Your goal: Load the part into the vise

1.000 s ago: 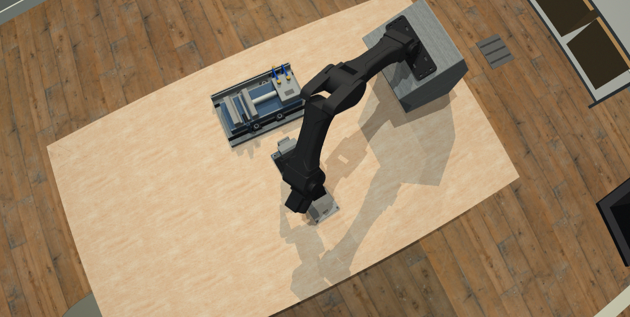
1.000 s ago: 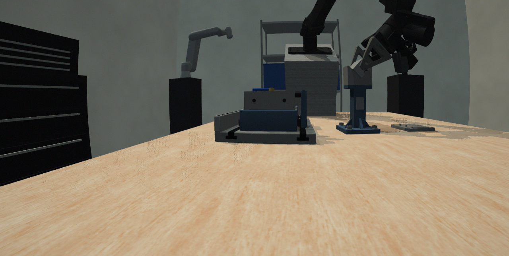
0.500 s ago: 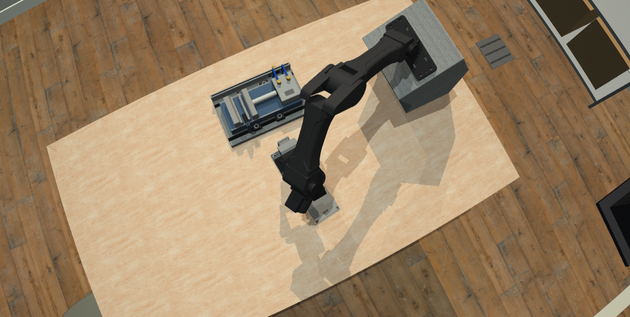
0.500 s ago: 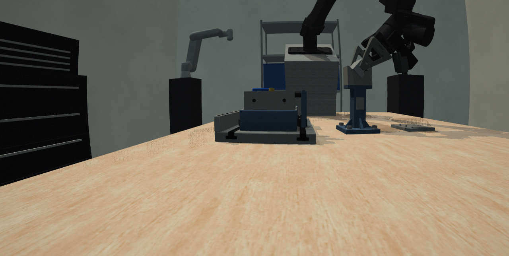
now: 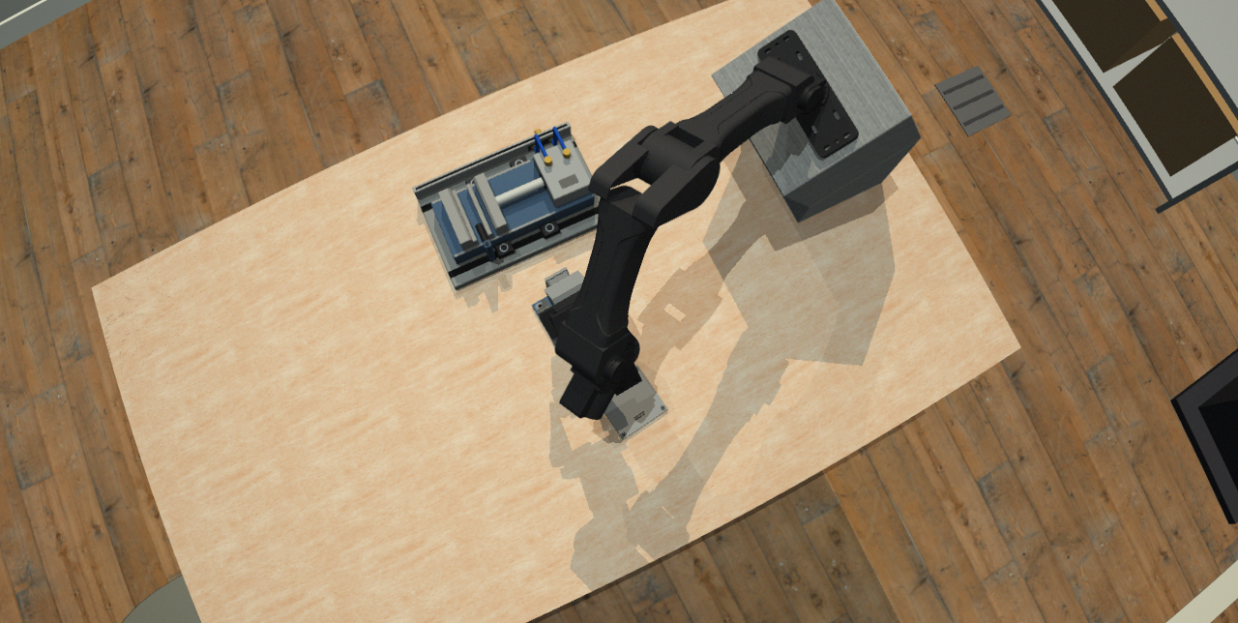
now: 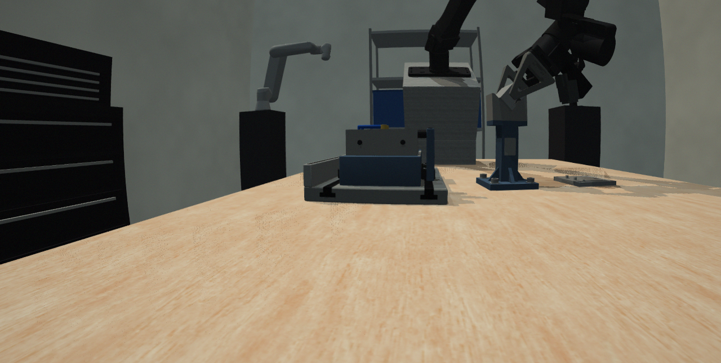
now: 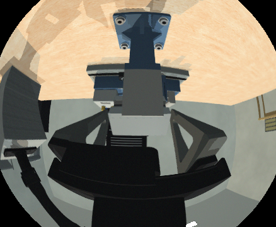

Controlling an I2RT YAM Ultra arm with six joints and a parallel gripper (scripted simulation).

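Right now the part is 1 cm below my hand. The rest, counted from my hand: work stop rod (17 cm to the right, 8 cm ahead, 7 cm below); air cylinder (21 cm to the right, 8 cm below, 8 cm behind); infeed plate (18 cm to the left, 16 cm below, 3 cm behind).
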